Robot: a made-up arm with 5 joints. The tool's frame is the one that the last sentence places. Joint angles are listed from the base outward.
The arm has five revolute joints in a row. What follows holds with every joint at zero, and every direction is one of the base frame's.
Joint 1 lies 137.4 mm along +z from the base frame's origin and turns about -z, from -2.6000 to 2.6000 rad.
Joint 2 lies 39.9 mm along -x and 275.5 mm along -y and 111.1 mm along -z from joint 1 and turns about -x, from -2.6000 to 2.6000 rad.
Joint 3 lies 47.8 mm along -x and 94.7 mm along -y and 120.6 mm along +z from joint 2 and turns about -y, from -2.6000 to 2.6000 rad.
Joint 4 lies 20.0 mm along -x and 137.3 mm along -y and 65.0 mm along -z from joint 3 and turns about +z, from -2.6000 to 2.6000 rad.
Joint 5 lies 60.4 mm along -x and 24.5 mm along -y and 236.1 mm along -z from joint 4 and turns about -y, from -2.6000 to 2.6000 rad.
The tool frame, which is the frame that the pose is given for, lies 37.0 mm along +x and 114.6 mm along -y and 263.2 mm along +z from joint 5; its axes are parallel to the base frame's.
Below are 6 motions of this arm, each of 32 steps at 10 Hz.
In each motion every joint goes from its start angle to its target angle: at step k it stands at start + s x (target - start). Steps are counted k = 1, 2, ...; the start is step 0. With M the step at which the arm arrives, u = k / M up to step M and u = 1 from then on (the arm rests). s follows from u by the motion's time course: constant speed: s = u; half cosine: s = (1 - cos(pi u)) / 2; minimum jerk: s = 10 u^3 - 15 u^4 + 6 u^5.
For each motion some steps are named. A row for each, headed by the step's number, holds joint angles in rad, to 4 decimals.
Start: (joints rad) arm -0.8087 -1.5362 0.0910 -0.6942 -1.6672
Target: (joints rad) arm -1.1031 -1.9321 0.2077 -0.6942 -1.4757
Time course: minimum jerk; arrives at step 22
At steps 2, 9, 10, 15, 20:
2: -0.8106 -1.5388 0.0918 -0.6942 -1.6660
9: -0.9068 -1.6681 0.1299 -0.6942 -1.6034
10: -0.9309 -1.7006 0.1395 -0.6942 -1.5877
15: -1.0478 -1.8577 0.1858 -0.6942 -1.5117
20: -1.1012 -1.9295 0.2069 -0.6942 -1.4769

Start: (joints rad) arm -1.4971 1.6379 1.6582 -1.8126 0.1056
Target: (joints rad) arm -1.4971 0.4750 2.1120 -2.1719 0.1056
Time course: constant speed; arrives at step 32
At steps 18, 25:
18: -1.4971 0.9838 1.9135 -2.0147 0.1056
25: -1.4971 0.7294 2.0127 -2.0933 0.1056

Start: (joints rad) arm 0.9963 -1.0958 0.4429 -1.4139 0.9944
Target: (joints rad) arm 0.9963 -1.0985 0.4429 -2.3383 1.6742
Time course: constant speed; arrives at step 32
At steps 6, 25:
6: 0.9963 -1.0963 0.4429 -1.5872 1.1219
25: 0.9963 -1.0979 0.4429 -2.1361 1.5255

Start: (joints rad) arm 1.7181 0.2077 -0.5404 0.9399 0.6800
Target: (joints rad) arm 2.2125 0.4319 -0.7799 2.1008 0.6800
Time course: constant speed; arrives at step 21
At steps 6, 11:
6: 1.8594 0.2718 -0.6088 1.2716 0.6800
11: 1.9771 0.3251 -0.6659 1.5480 0.6800

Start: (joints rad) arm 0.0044 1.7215 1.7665 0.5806 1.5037
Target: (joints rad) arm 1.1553 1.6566 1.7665 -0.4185 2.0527
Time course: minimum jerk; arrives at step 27
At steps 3, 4, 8, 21, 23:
3: 0.0177 1.7208 1.7665 0.5691 1.5100
4: 0.0340 1.7198 1.7665 0.5549 1.5178
8: 0.1865 1.7112 1.7665 0.4225 1.5906
21: 1.0674 1.6616 1.7665 -0.3422 2.0108
23: 1.1257 1.6583 1.7665 -0.3928 2.0386

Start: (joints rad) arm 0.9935 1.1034 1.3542 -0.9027 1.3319
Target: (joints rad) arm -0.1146 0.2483 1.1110 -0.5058 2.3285
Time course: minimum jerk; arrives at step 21
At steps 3, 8, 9, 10, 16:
3: 0.9677 1.0835 1.3485 -0.8935 1.3551
8: 0.6776 0.8596 1.2849 -0.7896 1.6160
9: 0.5858 0.7888 1.2647 -0.7567 1.6985
10: 0.4888 0.7140 1.2434 -0.7219 1.7858
16: -0.0134 0.3264 1.1332 -0.5421 2.2375

